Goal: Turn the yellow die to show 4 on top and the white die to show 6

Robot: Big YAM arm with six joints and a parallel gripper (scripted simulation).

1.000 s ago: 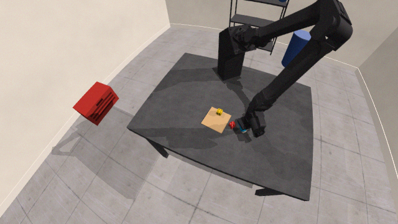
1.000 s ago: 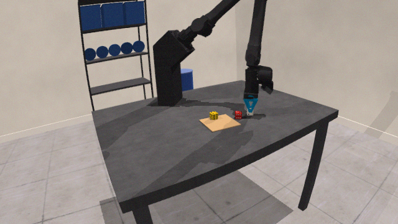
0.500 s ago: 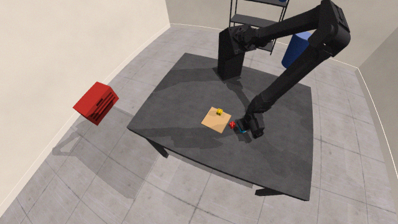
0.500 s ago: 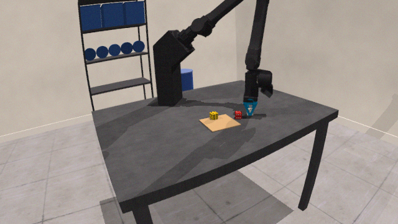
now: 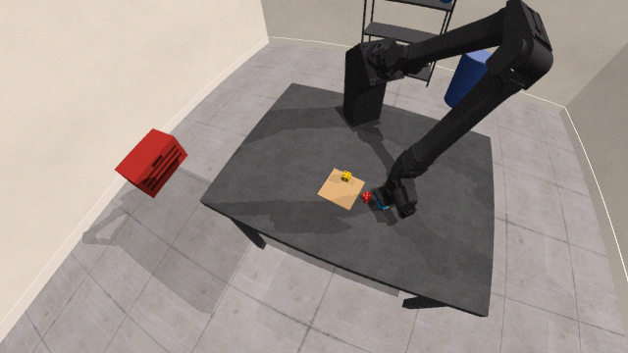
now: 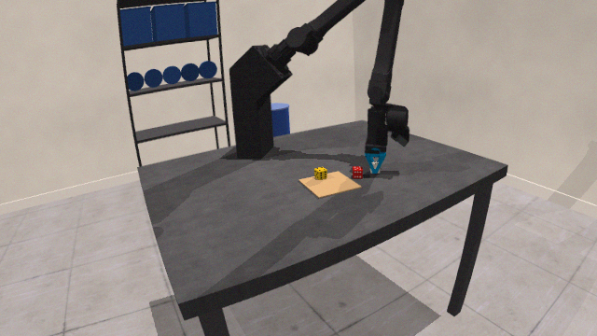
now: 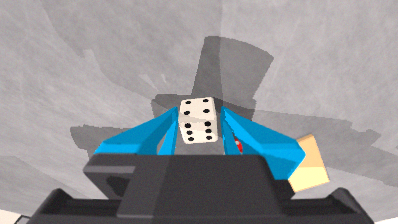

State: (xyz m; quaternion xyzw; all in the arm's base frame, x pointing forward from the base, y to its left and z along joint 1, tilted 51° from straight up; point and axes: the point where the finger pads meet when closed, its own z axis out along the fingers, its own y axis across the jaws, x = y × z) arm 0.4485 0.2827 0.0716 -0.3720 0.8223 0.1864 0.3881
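Right now my hand is right at the white die. The rest, counted from my hand: tan mat: 40 mm ahead, 170 mm to the right, 10 mm below; then red die: 20 mm ahead, 70 mm to the right; then yellow die: 10 mm behind, 190 mm to the right, 10 mm above.
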